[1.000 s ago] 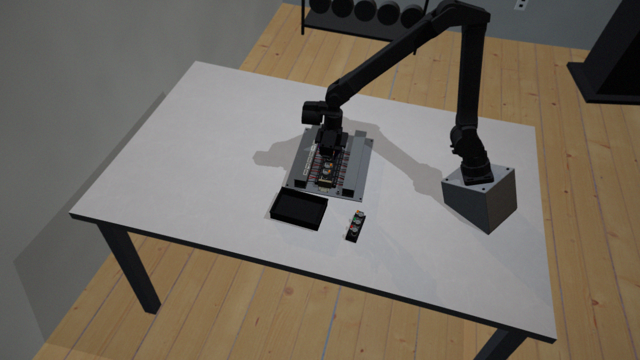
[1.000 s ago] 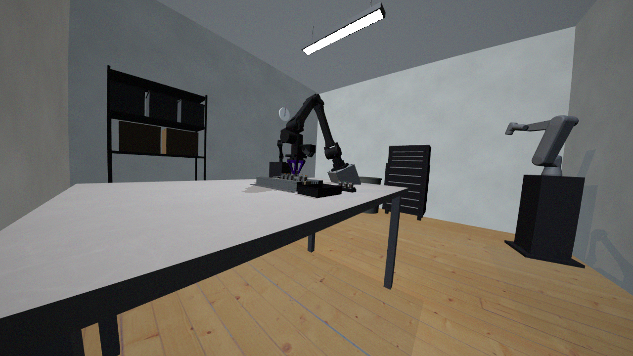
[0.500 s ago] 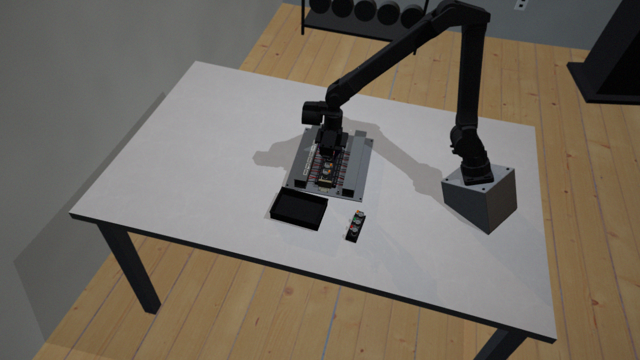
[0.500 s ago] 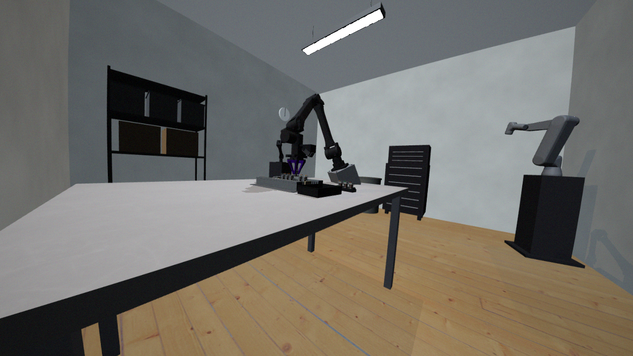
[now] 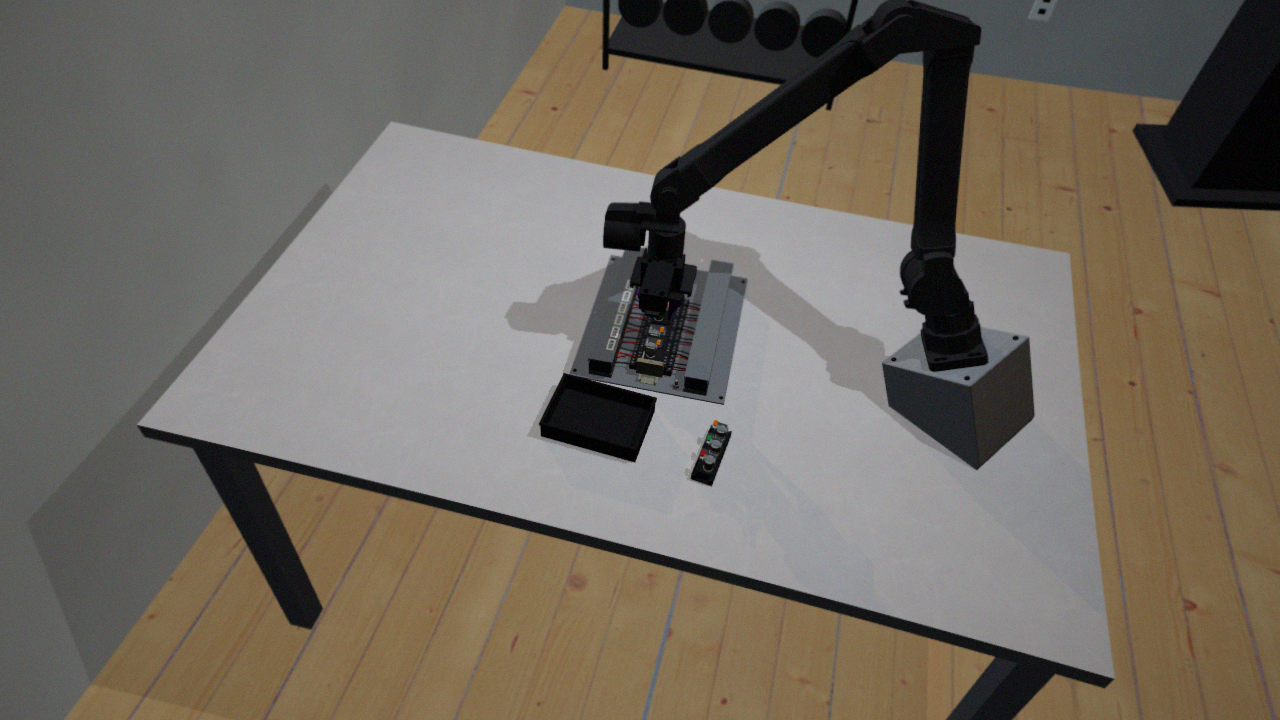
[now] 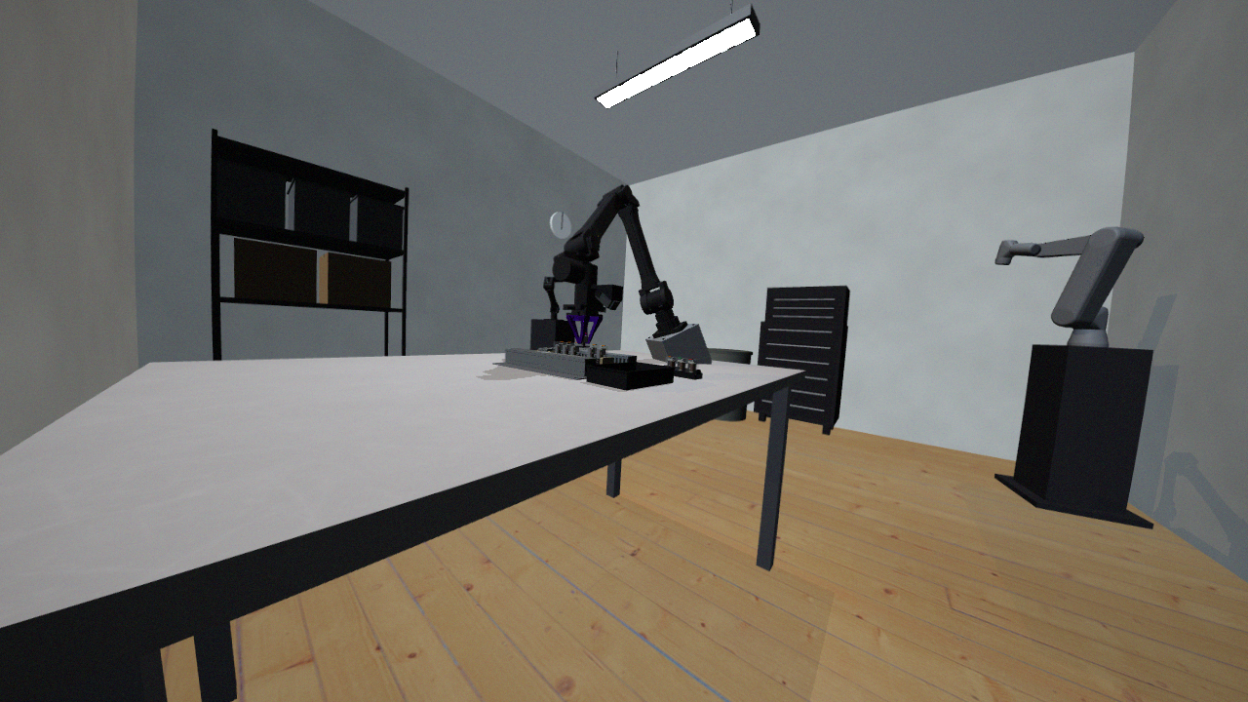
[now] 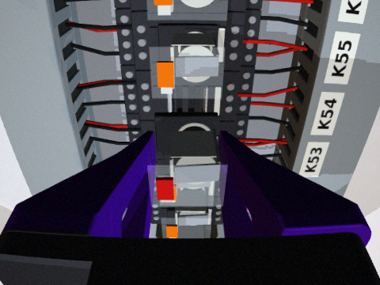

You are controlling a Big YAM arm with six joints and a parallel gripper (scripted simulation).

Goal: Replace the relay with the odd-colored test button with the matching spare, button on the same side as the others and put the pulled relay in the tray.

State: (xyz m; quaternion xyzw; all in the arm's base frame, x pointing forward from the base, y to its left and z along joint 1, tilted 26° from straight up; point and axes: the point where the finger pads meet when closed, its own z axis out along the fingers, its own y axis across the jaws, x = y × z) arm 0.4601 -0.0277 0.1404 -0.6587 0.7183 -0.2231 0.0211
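The grey panel lies 10 mm behind my hand, 50 mm to the right of it and 80 mm below it.
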